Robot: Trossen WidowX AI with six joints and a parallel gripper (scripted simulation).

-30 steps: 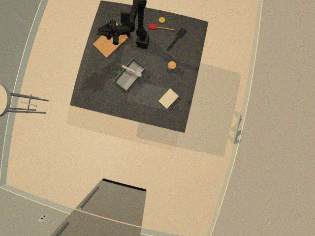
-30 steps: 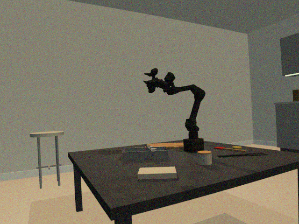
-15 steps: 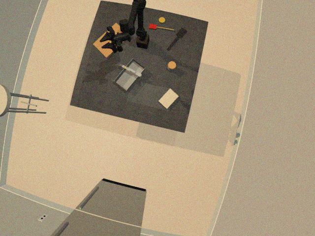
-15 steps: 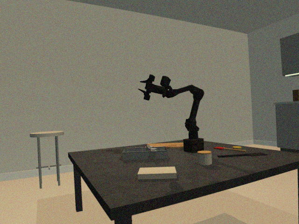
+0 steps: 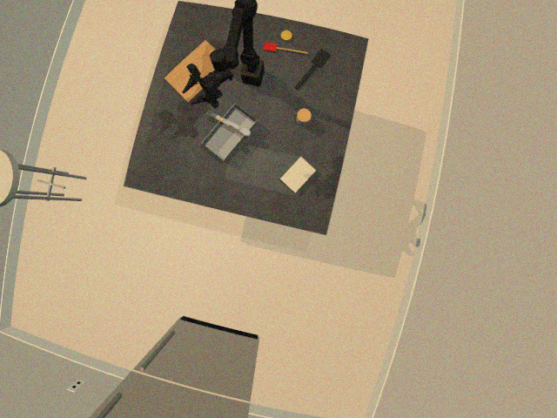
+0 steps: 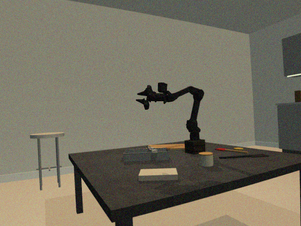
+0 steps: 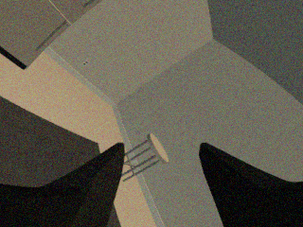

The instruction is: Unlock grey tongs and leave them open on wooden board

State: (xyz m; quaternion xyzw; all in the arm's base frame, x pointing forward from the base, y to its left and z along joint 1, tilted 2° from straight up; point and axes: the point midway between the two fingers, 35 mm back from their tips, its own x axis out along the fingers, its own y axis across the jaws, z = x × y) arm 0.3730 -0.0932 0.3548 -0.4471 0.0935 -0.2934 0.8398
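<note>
Now: the roasting tin 2 cm behind my gripper tip, 9 cm to the left of it and 41 cm below it. From my gripper tip the other things lie so: wood-lidded pot (23 cm behind, 48 cm to the left, 40 cm below); wooden board (36 cm behind, 25 cm to the right, 43 cm below); pale block (10 cm ahead, 54 cm to the left, 42 cm below).
</note>
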